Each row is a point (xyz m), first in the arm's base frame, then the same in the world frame.
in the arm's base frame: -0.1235 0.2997 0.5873
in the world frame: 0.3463 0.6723 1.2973
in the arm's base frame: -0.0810 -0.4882 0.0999
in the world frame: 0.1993 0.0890 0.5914
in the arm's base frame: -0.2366 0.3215 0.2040
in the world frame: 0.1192 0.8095 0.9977
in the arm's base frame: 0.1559 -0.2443 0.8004
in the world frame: 0.6551 0.1080 1.2224
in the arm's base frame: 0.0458 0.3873 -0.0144
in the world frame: 0.3209 0.9607 0.7365
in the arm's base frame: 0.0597 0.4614 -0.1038
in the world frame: 0.3091 1.0605 0.6766
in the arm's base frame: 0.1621 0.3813 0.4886
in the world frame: 0.5895 0.7998 1.1471
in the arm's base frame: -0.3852 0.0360 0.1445
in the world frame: -0.0526 0.5496 0.8974
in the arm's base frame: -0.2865 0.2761 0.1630
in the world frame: 0.0570 0.7767 0.9618
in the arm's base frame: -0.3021 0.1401 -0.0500
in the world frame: -0.0307 0.7162 0.7321
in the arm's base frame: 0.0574 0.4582 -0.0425
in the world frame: 0.3261 1.0375 0.7310
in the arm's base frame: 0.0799 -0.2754 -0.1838
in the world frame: 0.2716 0.3922 0.3578
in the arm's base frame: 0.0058 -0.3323 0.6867
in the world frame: 0.4732 0.0519 1.1389
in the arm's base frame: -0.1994 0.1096 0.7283
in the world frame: 0.3107 0.4423 1.3845
